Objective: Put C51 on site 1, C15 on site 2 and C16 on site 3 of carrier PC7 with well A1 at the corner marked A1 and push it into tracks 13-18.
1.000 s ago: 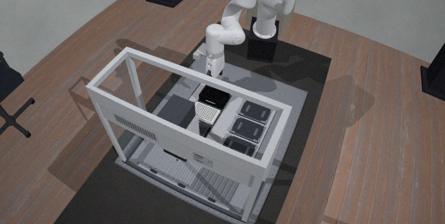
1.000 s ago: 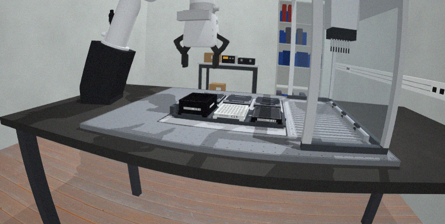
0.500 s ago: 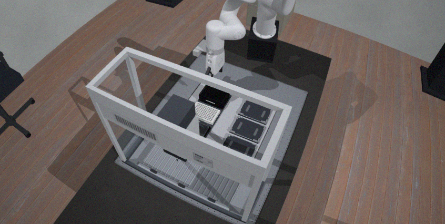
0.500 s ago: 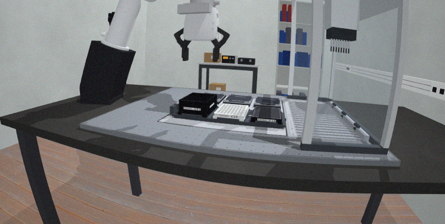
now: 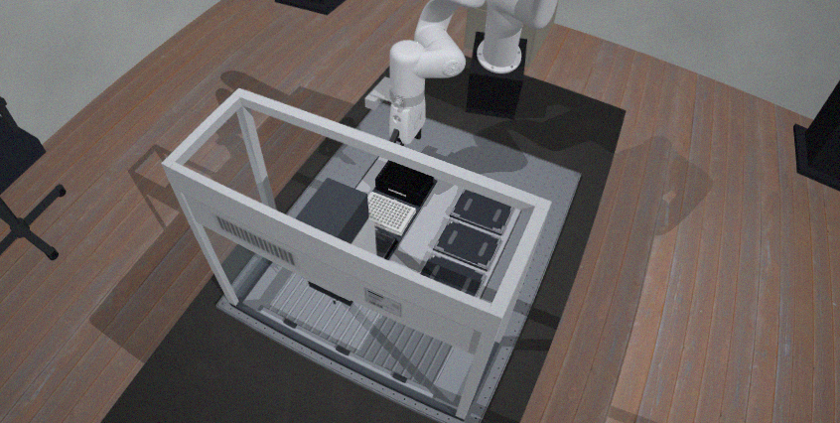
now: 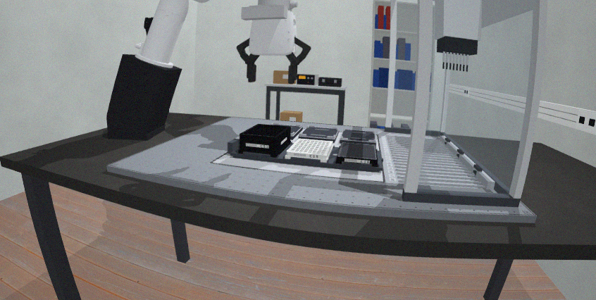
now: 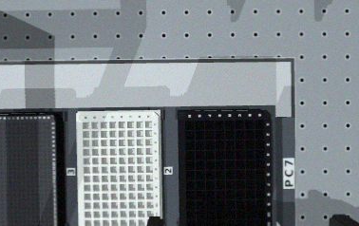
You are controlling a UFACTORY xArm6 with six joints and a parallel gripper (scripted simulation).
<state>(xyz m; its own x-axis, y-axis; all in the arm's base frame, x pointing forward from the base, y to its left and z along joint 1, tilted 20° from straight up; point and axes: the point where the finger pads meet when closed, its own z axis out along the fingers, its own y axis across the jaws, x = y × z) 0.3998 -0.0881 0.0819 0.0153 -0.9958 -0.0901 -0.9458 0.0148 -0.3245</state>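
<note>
The apron is 170 mm below my hand, 90 mm to the left of it and 80 mm ahead of it. The rest, counted from my hand: dark carrier PC7: 150 mm below, 90 mm ahead; then white 96-well plate C15: 150 mm below, 100 mm ahead; then nest S1: 200 mm to the left, 160 mm below, 30 mm behind.
</note>
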